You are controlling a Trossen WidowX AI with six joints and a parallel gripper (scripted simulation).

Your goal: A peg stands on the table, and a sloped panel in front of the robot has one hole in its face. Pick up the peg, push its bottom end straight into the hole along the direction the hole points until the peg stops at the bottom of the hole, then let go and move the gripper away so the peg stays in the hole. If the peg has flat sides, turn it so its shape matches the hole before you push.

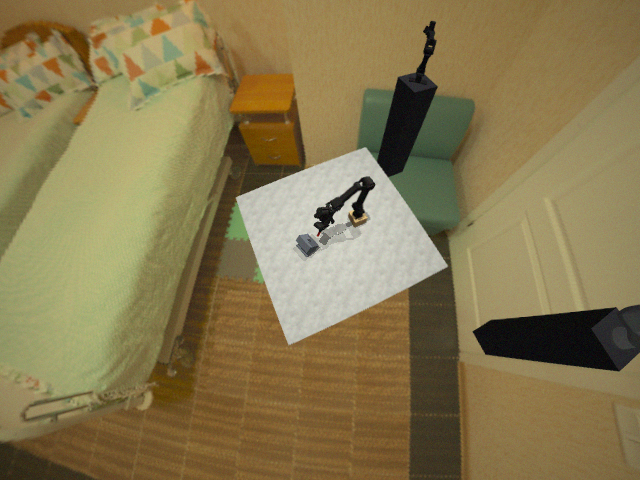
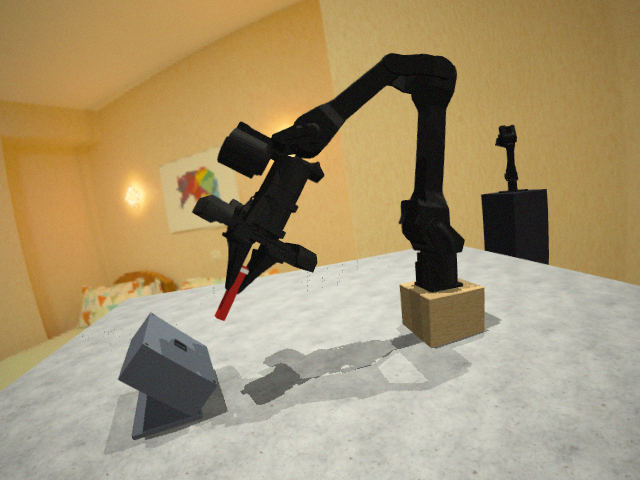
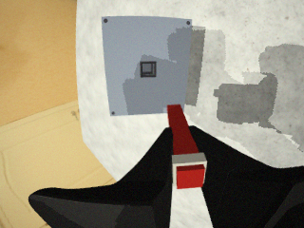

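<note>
Now: gripper tip 110 mm short of the grey sloped panel, 10 mm to the right of it and 80 mm above it. Also, from my gripper tip: red square-sided peg: 10 mm behind, 10 mm above.
</note>
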